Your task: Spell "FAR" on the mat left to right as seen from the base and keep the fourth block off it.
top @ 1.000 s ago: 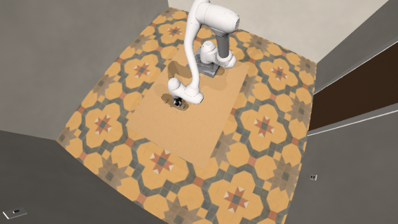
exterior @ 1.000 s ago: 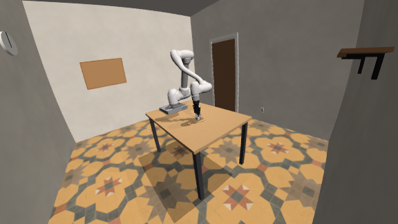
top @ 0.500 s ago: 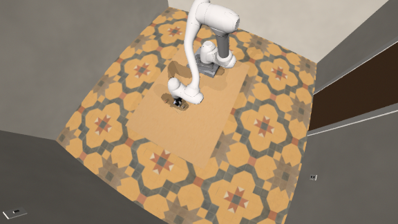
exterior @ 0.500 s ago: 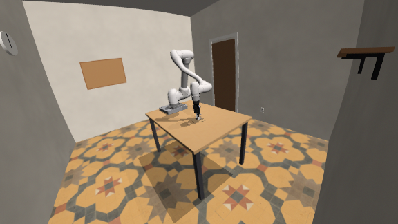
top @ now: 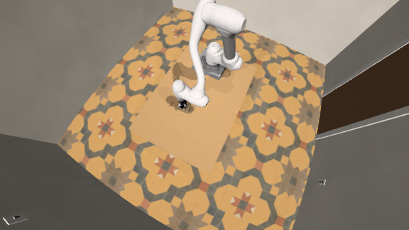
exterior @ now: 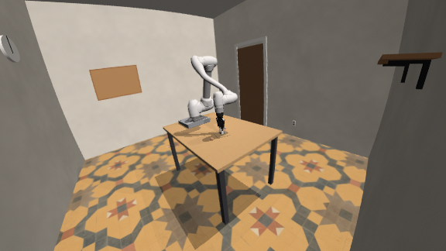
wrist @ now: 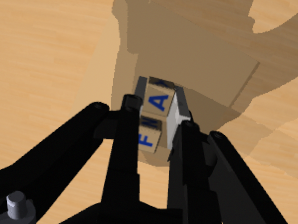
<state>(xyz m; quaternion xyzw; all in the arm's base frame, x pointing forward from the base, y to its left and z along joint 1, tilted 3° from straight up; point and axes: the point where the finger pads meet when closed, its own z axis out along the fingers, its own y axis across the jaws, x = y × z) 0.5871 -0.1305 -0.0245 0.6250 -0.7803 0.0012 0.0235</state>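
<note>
My hand is 40 mm above the tan mat. Also, from my hand: R block: 160 mm to the right, 30 mm below.
</note>
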